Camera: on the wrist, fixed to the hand. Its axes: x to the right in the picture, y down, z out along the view.
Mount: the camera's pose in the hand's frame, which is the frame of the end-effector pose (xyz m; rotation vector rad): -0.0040 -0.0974 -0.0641 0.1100 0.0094 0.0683
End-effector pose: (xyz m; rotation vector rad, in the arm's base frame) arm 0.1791 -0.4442 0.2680 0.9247 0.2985 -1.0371
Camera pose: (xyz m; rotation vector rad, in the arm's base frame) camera 0.1080 -0.4104 0.1819 1.0322 0.2178 -0.9941
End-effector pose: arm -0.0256 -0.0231 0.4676 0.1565 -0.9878 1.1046
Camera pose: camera 0.0900 -0.0373 0.4609 0.2077 -0.9300 1.2220
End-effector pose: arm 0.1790 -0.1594 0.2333 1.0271 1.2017 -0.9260
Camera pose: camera 0.0681 -0.1254 0.2211 1.1544 1.1265 -0.9429
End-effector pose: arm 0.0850 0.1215 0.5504 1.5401 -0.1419 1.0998
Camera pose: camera 0.1088 0.2031 0.4705 1.6380 -0.1302 1.1852
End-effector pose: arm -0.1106 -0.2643 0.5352 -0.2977 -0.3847 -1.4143
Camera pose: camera -0.2022 -0.3011 0.4731 -0.2126 -0.4391 -1.3221
